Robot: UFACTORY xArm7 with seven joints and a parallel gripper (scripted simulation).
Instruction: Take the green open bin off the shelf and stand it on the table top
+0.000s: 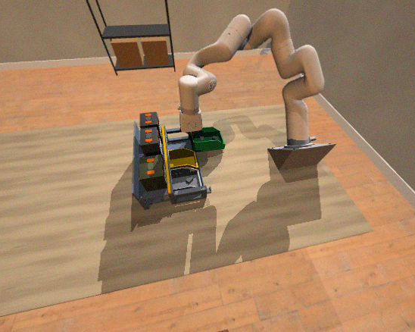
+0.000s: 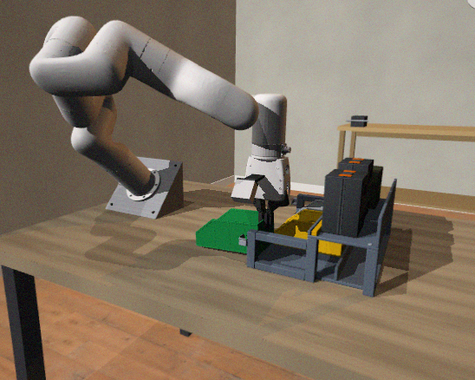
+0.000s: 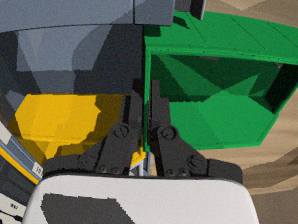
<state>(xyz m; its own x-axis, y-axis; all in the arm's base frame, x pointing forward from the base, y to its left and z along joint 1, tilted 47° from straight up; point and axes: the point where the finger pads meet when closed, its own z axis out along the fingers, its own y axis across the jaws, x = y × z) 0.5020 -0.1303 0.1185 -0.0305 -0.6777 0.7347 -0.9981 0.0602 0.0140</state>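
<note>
Right now my hand is 8 cm past the green open bin and 4 cm above it. The rest, counted from my hand: yellow bin 11 cm to the left, 9 cm ahead, 5 cm below; then grey bin 22 cm to the left, 9 cm ahead, 5 cm below.
</note>
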